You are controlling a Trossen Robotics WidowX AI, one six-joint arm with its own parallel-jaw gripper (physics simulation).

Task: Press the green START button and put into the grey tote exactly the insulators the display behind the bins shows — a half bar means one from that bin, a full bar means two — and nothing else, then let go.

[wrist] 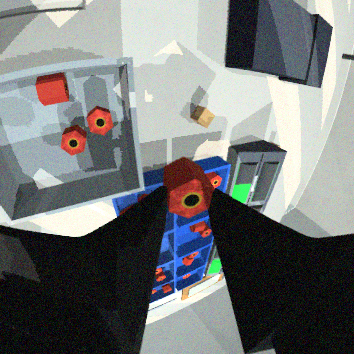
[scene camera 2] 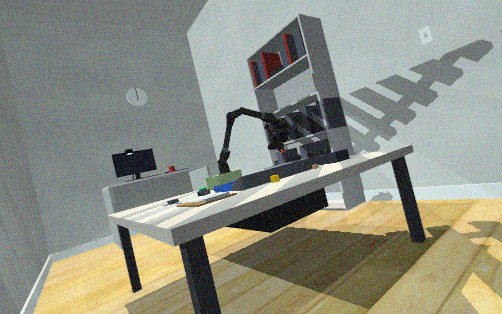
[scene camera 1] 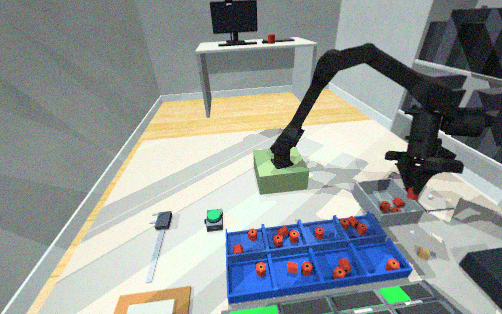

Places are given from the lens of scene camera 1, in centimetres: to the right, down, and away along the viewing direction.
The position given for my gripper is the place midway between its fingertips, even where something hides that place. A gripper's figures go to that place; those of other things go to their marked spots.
my gripper [scene camera 1: 412,193]: 42, 9, 57
grey tote [scene camera 1: 369,194]: 41, 13, 76
